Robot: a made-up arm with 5 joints.
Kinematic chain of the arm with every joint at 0, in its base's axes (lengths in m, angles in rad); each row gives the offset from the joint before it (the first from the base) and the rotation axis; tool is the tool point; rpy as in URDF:
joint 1: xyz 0 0 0.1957 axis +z
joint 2: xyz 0 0 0 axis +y
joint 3: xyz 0.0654 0 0.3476 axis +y
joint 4: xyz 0.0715 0 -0.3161 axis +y
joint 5: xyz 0.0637 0 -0.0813 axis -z
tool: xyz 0 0 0 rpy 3.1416 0 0
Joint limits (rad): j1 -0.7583..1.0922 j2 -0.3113..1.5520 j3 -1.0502..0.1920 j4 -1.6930..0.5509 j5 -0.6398..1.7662
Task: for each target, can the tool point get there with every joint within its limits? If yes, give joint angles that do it. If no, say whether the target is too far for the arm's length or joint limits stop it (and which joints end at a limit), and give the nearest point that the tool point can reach.
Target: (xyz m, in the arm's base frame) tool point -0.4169 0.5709 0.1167
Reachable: no: joint limits stop it (at a limit: joint 1, joint 2, joint 3) | nearest point -0.0568 0.0538 0.1203 | short by 0.630 m
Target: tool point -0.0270 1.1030 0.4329
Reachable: no: too far | nearest point 0.2484 0.4789 0.3281 | short by 0.690 m
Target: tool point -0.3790 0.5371 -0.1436
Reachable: no: joint limits stop it (at a limit: joint 1) | nearest point 0.1392 0.2683 -0.1436 | short by 0.584 m
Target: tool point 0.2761 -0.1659 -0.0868
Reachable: yes | joints -0.5410 1.2834 -0.6458 -1.3314 1.0508
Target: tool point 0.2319 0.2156 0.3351
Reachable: yes | joints 0.7490 -0.1594 -0.3209 -0.7526 -0.4062
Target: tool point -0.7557 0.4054 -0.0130
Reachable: no: too far | nearest point -0.0664 0.0356 0.0842 | short by 0.788 m
